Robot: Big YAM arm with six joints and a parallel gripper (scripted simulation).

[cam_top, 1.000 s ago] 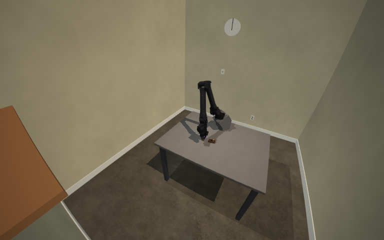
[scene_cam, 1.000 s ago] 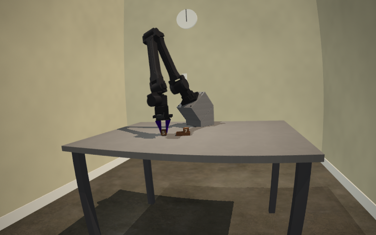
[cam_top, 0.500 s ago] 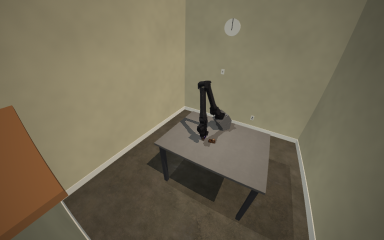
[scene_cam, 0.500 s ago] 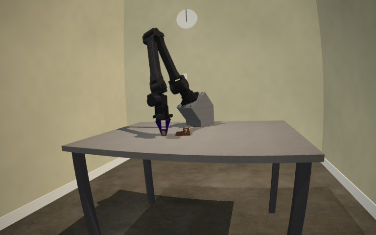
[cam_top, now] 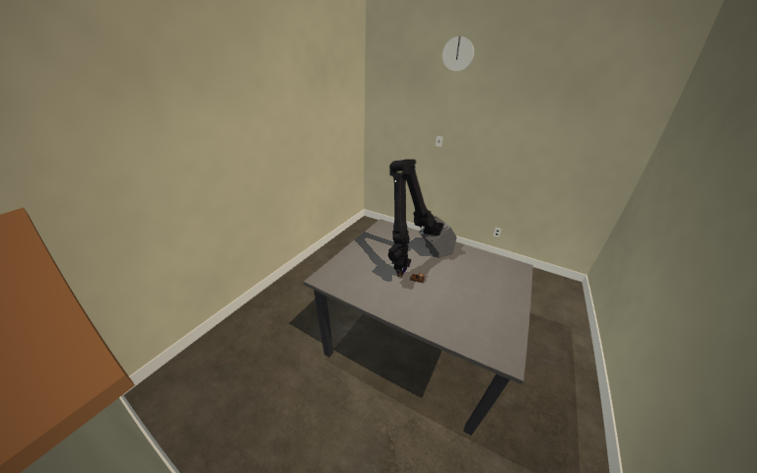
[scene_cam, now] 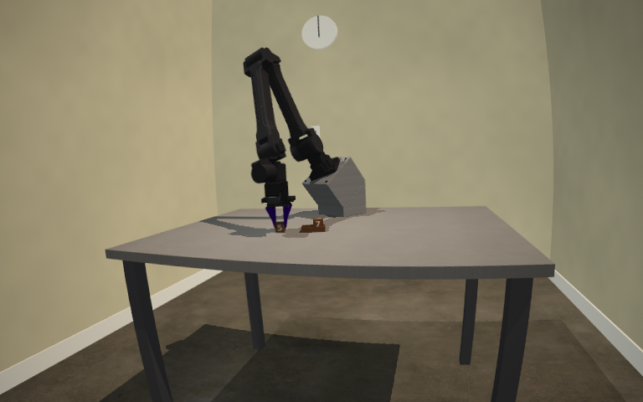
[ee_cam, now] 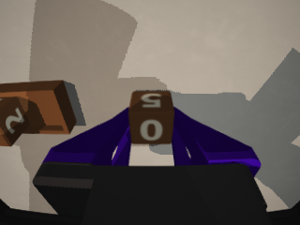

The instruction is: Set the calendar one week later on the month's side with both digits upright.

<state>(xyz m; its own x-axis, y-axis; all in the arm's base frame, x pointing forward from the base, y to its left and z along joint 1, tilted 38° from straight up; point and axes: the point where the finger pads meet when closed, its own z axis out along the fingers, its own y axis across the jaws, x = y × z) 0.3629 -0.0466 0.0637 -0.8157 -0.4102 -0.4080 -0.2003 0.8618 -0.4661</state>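
My hand is 2 cm past the brown tray, 10 cm to the right of it and 1 cm above it.
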